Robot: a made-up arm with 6 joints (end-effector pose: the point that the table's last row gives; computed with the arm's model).
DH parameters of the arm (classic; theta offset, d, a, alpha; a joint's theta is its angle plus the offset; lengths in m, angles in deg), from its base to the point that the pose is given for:
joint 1: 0 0.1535 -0.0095 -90
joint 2: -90 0.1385 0.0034 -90
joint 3: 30.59 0 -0.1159 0
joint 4: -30.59 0.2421 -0.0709 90
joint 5: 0 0.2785 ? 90
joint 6: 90 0.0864 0.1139 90
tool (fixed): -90 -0.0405 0 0
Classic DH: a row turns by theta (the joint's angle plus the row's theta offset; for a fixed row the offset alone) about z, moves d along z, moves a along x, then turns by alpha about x.
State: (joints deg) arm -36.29 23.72 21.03 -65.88 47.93 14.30
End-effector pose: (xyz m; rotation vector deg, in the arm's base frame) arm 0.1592 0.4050 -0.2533 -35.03 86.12 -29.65
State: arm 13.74 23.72 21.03 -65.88 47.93 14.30
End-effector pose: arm -0.2081 0.3822 -0.2533 -67.23 62.37 9.14
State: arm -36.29 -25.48 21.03 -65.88 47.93 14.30
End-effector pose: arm 0.4359 0.2019 -0.1894 -41.38 40.77 -57.73
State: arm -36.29 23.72 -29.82 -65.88 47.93 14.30
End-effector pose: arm -0.1148 0.0762 -0.3130 -90.16 92.11 -34.90
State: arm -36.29 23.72 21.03 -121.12 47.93 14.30
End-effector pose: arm -0.0601 0.1125 -0.2615 -95.07 92.03 -35.17
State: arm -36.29 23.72 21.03 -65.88 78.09 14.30
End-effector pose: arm 0.2213 0.4395 -0.1954 -22.40 115.08 -34.40
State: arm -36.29 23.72 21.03 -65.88 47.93 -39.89
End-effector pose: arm 0.2690 0.3999 -0.2468 7.59 61.92 -64.33
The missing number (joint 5, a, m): -0.086
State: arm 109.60 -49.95 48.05 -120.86 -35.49 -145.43
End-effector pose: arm -0.2919 0.2023 0.1183 73.96 32.72 158.57
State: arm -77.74 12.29 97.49 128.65 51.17 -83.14
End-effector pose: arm 0.0396 -0.1495 -0.0582 -52.44 33.20 -115.64
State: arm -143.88 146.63 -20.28 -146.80 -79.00 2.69
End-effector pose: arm 0.1025 0.3988 -0.0237 18.69 -41.61 22.13
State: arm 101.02 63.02 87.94 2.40 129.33 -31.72
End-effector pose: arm -0.2973 0.4613 0.1372 38.54 -140.79 10.10
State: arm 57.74 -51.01 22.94 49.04 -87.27 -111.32
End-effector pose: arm -0.3910 0.2510 0.4044 -105.13 32.90 -43.02
